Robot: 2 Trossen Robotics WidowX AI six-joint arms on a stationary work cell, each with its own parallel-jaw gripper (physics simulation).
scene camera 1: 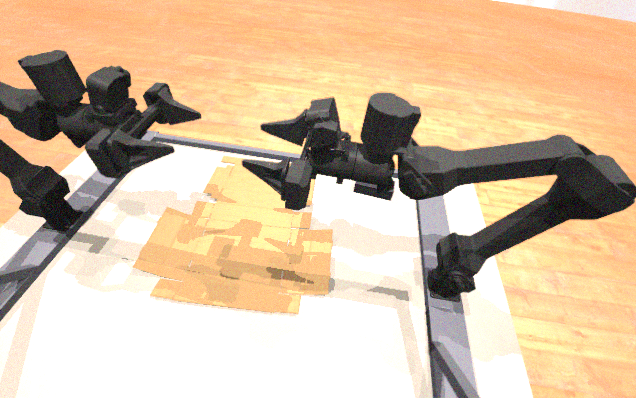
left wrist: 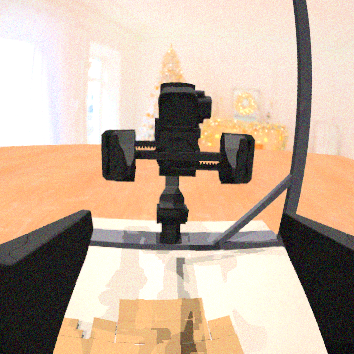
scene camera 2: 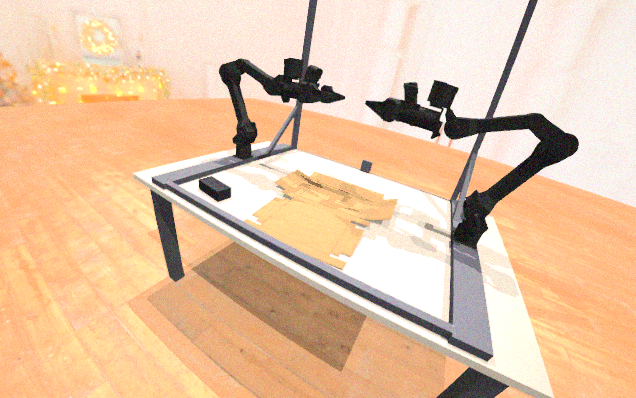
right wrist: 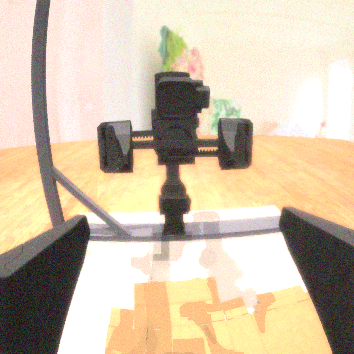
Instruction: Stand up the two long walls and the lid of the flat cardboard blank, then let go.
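Pixels of known places: left gripper, fingertip midpoint: (scene camera 1: 188, 131) (left wrist: 190, 222) (scene camera 2: 369, 102) (right wrist: 179, 156); right gripper, fingertip midpoint: (scene camera 1: 251, 143) (left wrist: 181, 171) (scene camera 2: 339, 97) (right wrist: 186, 222); left arm's base at its link origin: (scene camera 1: 63, 219) (scene camera 2: 465, 240) (right wrist: 173, 228); right arm's base at its link origin: (scene camera 1: 443, 286) (left wrist: 170, 237) (scene camera 2: 243, 156).
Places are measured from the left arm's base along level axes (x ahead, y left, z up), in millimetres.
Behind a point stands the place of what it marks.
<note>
The cardboard blank (scene camera 1: 260, 215) {y 123, x 461, z -12 mm} (left wrist: 160, 320) {y 21, x 608, z -13 mm} (right wrist: 195, 290) {y 38, x 263, z 4 mm} lies spread out on the table. Its lid panel (scene camera 1: 250, 186) {y 220, x 404, z -11 mm} (scene camera 2: 310, 232) {y 264, x 405, z -14 mm} lies flat toward the back in scene camera 1. One long wall (scene camera 1: 225, 295) {y -103, x 451, z -12 mm} lies low along the front there; the other long wall is hard to tell from the panels around it. The end flaps look slightly lifted at their outer edges. My left gripper (scene camera 1: 186, 132) {y 1, x 408, z 320 mm} (scene camera 2: 372, 104) {y 1, x 408, z 320 mm} (right wrist: 179, 156) {y 1, x 408, z 320 mm} and right gripper (scene camera 1: 253, 144) {y -1, x 509, z 316 mm} (scene camera 2: 340, 97) {y -1, x 509, z 316 mm} (left wrist: 178, 156) {y -1, x 509, z 316 mm} (right wrist: 185, 214) {y -1, x 509, z 316 mm} are open and empty, facing each other high above the blank.
A black block (scene camera 2: 215, 189) {y 314, x 716, z 16 mm} rests on the table at the left in scene camera 2. A small dark piece (scene camera 2: 366, 166) {y -357, x 454, z 12 mm} stands at the table's far edge. Grey rails (scene camera 1: 442, 225) {y 179, x 935, z 1 mm} (scene camera 2: 310, 267) border the work area, and upright posts (scene camera 2: 500, 90) {y -340, x 30, z 460 mm} rise beside the arms.
</note>
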